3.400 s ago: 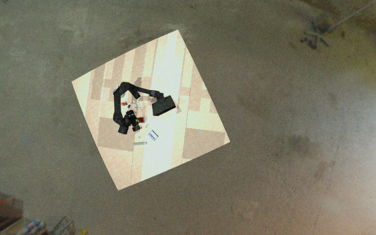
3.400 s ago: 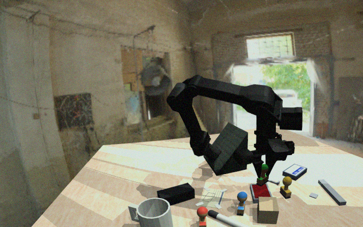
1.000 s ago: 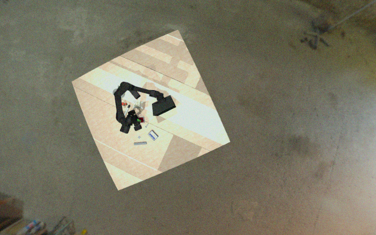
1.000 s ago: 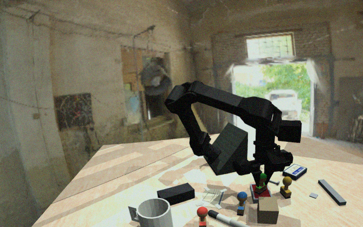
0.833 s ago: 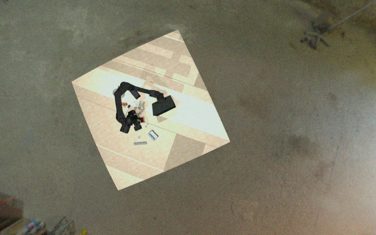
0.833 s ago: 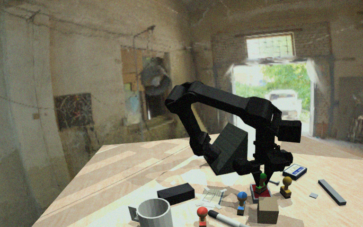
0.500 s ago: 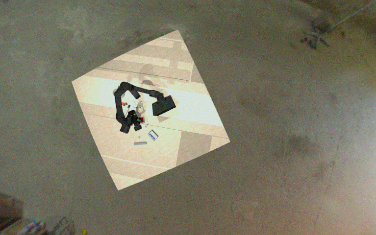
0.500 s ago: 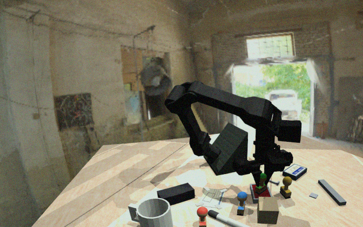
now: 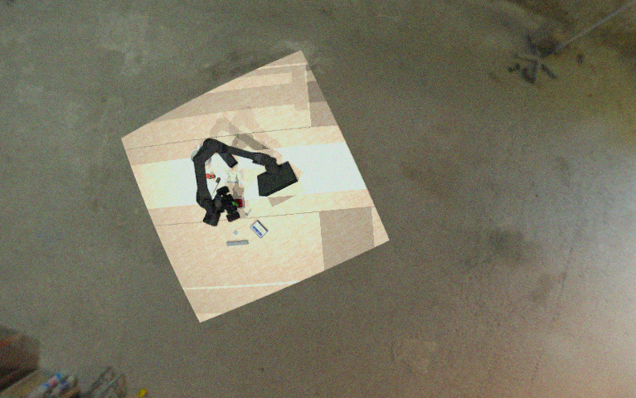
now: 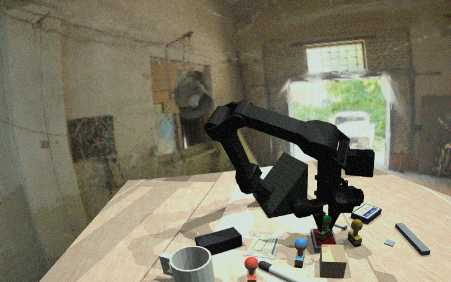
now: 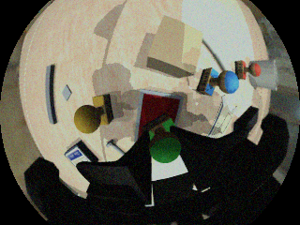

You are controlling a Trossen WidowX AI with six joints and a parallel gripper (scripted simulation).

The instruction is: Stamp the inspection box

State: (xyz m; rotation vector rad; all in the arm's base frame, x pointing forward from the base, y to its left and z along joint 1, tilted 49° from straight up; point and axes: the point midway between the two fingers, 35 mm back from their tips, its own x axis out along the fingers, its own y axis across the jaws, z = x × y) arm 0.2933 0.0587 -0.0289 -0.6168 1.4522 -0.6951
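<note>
The green-knobbed stamp is right at my gripper tip. Round my gripper tip: wooden block (100 mm ahead, 40 mm to the right, 10 mm below); then red ink pad (30 mm below); then yellow-knobbed stamp (70 mm to the left, 40 mm ahead, 20 mm below).
</note>
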